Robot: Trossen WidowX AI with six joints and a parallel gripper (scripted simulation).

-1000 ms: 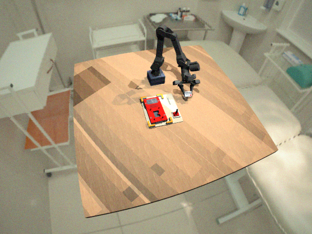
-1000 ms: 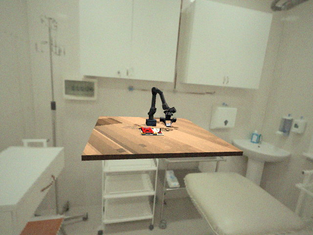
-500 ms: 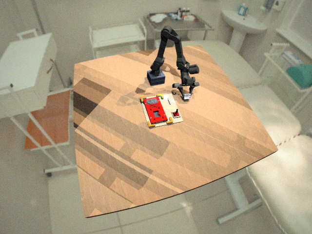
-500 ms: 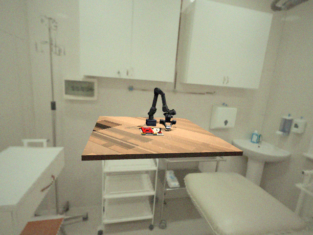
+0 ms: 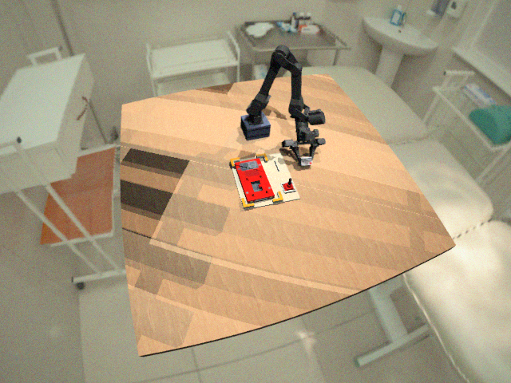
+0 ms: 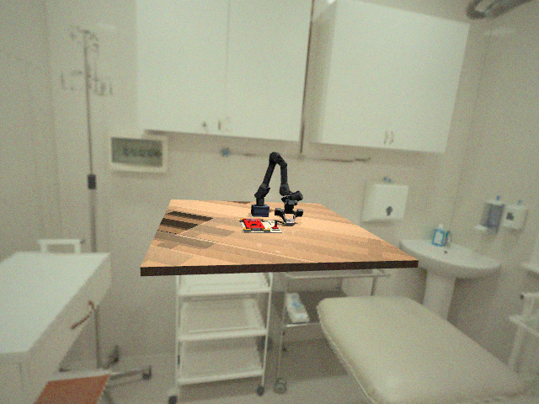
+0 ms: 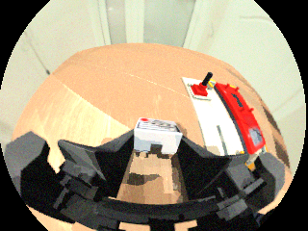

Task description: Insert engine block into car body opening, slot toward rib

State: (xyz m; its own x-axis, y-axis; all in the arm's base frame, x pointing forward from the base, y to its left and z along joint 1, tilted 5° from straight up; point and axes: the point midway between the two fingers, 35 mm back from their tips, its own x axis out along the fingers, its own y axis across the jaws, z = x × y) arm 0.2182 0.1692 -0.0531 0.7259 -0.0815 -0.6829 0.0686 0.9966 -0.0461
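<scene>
My gripper tip is now 10 mm past the engine block.
</scene>
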